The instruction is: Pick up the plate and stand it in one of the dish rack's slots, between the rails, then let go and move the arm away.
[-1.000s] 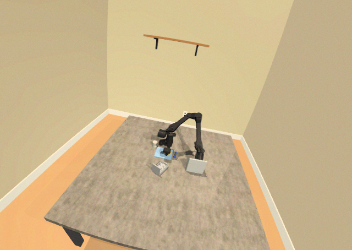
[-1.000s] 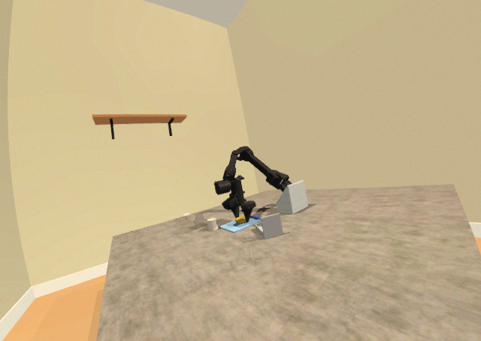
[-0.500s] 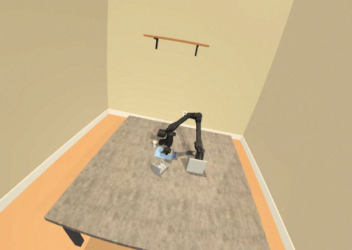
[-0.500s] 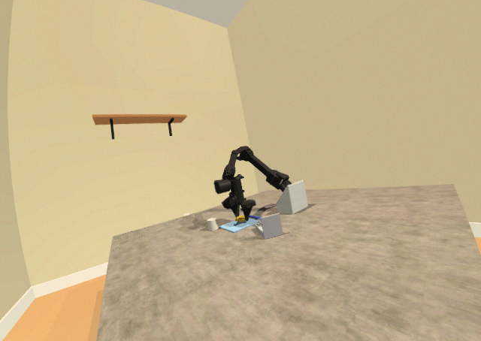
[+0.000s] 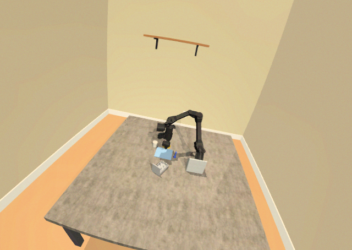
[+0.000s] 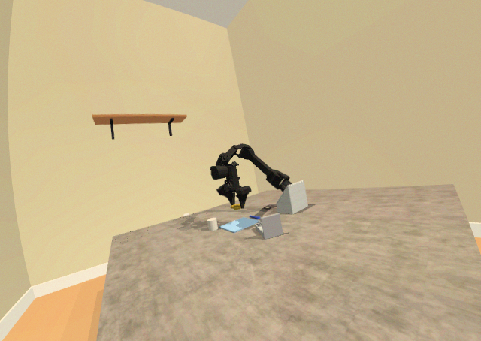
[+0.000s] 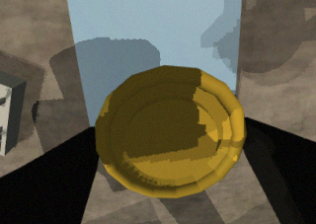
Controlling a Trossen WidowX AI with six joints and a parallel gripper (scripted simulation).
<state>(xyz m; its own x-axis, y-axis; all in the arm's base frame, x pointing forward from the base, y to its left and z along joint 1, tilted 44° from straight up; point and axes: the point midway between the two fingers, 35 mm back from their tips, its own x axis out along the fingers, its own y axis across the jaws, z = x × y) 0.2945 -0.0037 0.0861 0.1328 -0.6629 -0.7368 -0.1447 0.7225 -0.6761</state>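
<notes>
Right now the grey dish rack is 2 cm behind my gripper tip, 19 cm to the left of it and 6 cm below it. From my gripper tip the other things lie so: yellow plate 1 cm above; then light blue mat 1 cm ahead, 1 cm to the left, 8 cm below; then blue spoon 9 cm behind, 1 cm to the right, 8 cm below.
</notes>
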